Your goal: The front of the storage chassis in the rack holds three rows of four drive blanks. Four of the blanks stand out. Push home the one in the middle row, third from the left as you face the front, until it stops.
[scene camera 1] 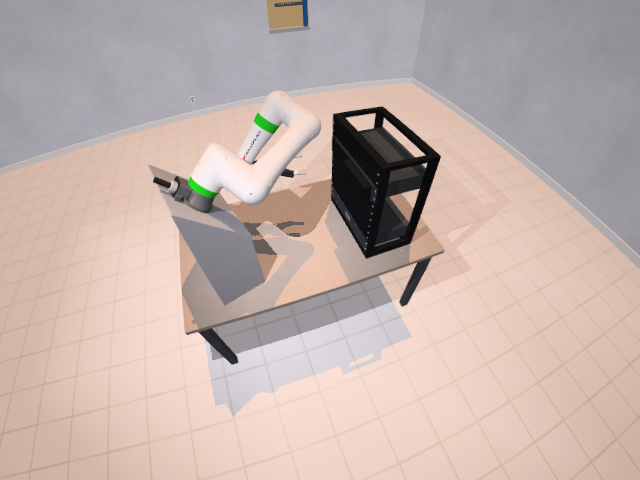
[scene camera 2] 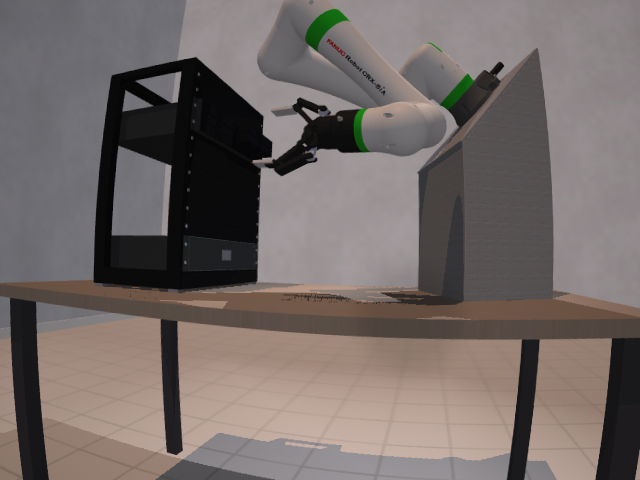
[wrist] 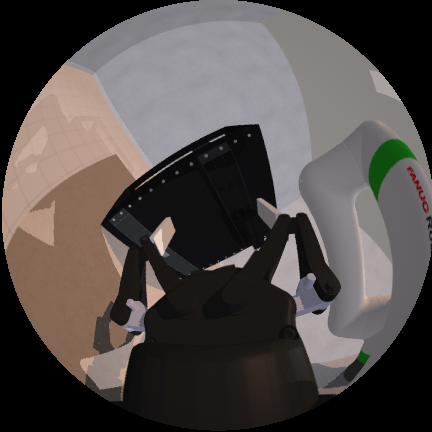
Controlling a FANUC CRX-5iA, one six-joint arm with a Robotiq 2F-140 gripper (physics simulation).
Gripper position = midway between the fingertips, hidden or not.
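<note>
Black rack (scene camera 2: pixel 210 137), (scene camera 1: pixel 368 166), (wrist: pixel 210 194). Gripper (scene camera 2: pixel 265 137), (wrist: pixel 213 215).
</note>
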